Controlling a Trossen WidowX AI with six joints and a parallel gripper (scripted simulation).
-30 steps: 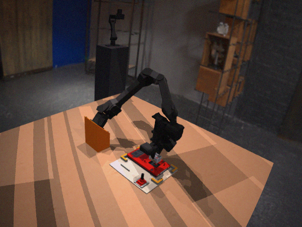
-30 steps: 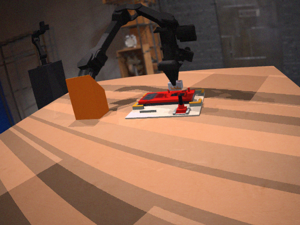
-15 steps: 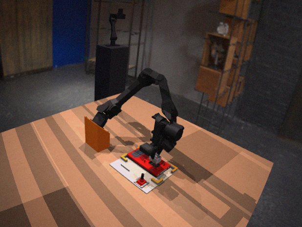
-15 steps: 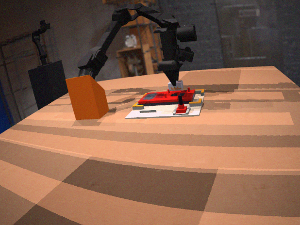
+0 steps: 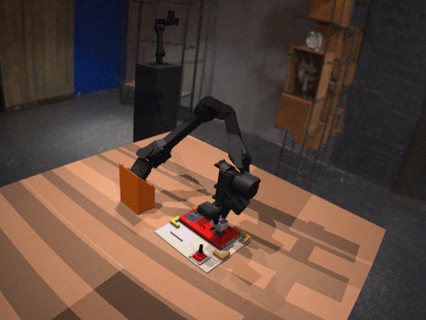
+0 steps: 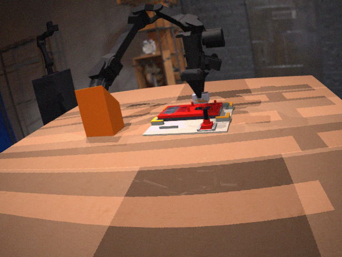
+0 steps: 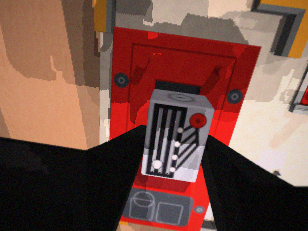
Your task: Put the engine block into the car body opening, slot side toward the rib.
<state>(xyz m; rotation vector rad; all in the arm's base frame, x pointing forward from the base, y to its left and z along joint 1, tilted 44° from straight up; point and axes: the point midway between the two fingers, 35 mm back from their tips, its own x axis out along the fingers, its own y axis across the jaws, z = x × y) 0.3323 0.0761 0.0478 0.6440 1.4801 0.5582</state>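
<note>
My gripper tip is 10 mm above the grey engine block.
</note>
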